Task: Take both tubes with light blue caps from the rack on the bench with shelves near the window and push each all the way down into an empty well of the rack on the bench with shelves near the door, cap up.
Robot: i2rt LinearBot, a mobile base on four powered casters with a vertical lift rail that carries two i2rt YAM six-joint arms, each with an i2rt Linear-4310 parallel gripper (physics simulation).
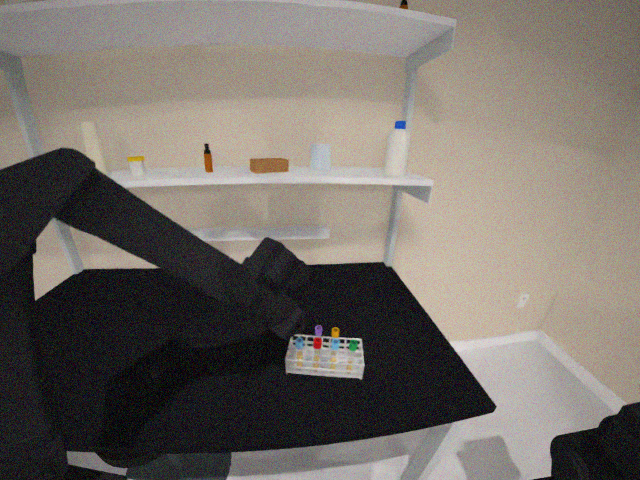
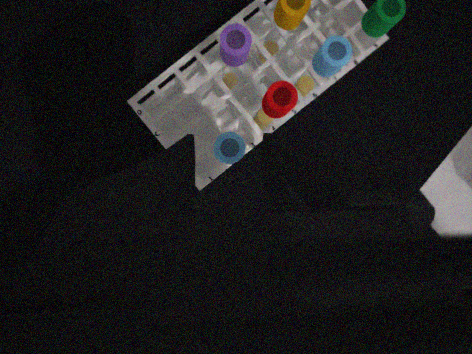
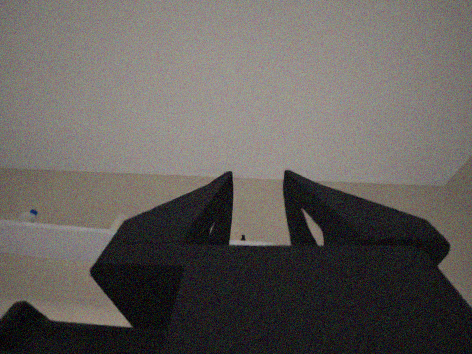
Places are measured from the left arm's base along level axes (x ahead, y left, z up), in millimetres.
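Pixels of known places: left gripper, fingertip midpoint: point(image 1: 297, 326) point(image 2: 228, 146); right gripper, fingertip midpoint: point(image 3: 257, 179).
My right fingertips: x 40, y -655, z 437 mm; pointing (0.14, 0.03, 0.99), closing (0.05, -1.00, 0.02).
Note:
Behind a point stands the place of what it marks.
A clear rack point(image 1: 324, 367) @[x 357, y -356, z -127 mm] point(image 2: 165, 137) @[x 394, y -263, z -98 mm] stands on the black bench. It holds two tubes with light blue caps, both in its front row. The left light blue cap point(image 1: 299, 343) @[x 342, y -292, z -22 mm] point(image 2: 229, 148) @[x 350, y -291, z -20 mm] is at the rack's left end, and the other light blue cap point(image 1: 334, 344) @[x 341, y -375, z -22 mm] point(image 2: 332, 55) @[x 349, y -375, z -20 mm] is between the red and green caps. My left gripper point(image 2: 228, 146) @[x 349, y -289, z 25 mm] is open and empty above the rack's left end; its dark fingertips appear on either side of the left light blue cap, apart from it. My right gripper point(image 3: 257, 179) @[x 40, y -655, z 437 mm] is open and empty, well away from the rack.
The rack also holds red point(image 1: 317, 343) @[x 343, y -335, z -22 mm] point(image 2: 280, 99) @[x 351, y -334, z -20 mm], green point(image 1: 353, 345) @[x 338, y -420, z -22 mm] point(image 2: 383, 17) @[x 345, y -414, z -20 mm], purple point(image 1: 318, 329) @[x 388, y -337, z -20 mm] point(image 2: 235, 44) @[x 392, y -335, z -20 mm] and orange point(image 1: 335, 331) @[x 384, y -380, z -22 mm] point(image 2: 292, 12) @[x 384, y -374, z -20 mm] capped tubes. A shelf point(image 1: 310, 178) @[x 636, y -302, z 313 mm] with bottles and a brown box point(image 1: 268, 165) @[x 710, y -165, z 341 mm] runs above the bench point(image 1: 413, 387) @[x 303, y -583, z -139 mm]. A wall is at the right.

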